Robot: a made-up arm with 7 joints.
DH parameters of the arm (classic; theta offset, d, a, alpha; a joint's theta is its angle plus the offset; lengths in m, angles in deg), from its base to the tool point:
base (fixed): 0 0 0 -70
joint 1: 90 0 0 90
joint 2: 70 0 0 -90
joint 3: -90 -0.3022 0.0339 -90
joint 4: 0 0 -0.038 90
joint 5: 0 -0.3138 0 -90
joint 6: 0 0 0 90
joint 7: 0 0 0 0
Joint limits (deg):
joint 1: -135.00..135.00
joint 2: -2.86..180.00
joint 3: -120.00..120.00
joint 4: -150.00..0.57
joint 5: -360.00..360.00
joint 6: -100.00..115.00
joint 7: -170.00..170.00
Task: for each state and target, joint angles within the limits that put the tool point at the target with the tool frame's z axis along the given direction. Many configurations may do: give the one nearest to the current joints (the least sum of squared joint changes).
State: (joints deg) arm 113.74 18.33 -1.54 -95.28 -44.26 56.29 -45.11
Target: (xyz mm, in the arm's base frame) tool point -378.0 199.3 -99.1 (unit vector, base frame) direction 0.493 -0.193 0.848
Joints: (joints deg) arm 124.17 63.11 -6.57 -103.29 -40.84 7.62 -45.11
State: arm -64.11 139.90 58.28 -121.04 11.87 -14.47 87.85
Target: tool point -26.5 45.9 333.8 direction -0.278 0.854 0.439
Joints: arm -48.24 106.15 48.12 -127.29 -19.53 -65.98 87.85
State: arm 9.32 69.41 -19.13 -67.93 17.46 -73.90 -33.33
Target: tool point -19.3 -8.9 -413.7 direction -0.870 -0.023 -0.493
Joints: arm 41.39 39.87 -45.36 -109.51 37.12 -80.20 -33.33
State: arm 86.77 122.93 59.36 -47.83 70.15 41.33 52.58
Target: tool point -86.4 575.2 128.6 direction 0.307 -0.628 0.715
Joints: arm 93.53 80.49 69.51 -45.62 82.45 60.63 52.58
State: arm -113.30 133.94 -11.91 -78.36 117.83 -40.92 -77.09
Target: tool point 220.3 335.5 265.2 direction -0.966 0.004 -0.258
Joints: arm -89.58 125.70 -67.03 -91.59 137.41 11.96 -77.09
